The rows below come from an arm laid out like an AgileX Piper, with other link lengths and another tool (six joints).
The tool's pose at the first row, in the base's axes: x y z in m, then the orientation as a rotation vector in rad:
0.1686 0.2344 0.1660 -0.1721 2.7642 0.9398
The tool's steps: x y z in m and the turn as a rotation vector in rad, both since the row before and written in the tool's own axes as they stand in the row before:
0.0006 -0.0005 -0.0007 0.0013 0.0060 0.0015
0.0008 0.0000 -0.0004 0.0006 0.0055 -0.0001
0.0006 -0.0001 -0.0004 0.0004 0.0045 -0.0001
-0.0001 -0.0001 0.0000 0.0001 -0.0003 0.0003
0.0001 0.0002 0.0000 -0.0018 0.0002 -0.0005
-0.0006 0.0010 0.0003 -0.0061 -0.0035 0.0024
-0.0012 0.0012 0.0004 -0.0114 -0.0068 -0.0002
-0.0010 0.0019 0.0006 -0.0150 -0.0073 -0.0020
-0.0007 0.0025 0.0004 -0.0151 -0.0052 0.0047
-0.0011 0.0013 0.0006 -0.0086 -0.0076 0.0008
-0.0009 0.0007 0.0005 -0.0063 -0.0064 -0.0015
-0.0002 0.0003 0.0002 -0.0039 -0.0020 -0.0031
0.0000 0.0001 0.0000 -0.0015 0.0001 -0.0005
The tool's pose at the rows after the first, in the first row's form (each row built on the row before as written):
0.1680 0.2336 0.1661 -0.1729 2.7707 0.9394
0.1672 0.2333 0.1662 -0.1758 2.7759 0.9395
0.1666 0.2329 0.1663 -0.1782 2.7801 0.9397
0.1667 0.2328 0.1663 -0.1776 2.7800 0.9396
0.1666 0.2330 0.1664 -0.1787 2.7792 0.9420
0.1671 0.2340 0.1669 -0.1745 2.7743 0.9505
0.1681 0.2352 0.1676 -0.1730 2.7631 0.9652
0.1688 0.2371 0.1685 -0.1742 2.7492 0.9843
0.1691 0.2393 0.1699 -0.1675 2.7394 1.0055
0.1700 0.2407 0.1705 -0.1637 2.7289 1.0162
0.1708 0.2416 0.1708 -0.1632 2.7197 1.0233
0.1710 0.2420 0.1709 -0.1669 2.7150 1.0274
0.1710 0.2421 0.1710 -0.1679 2.7142 1.0293

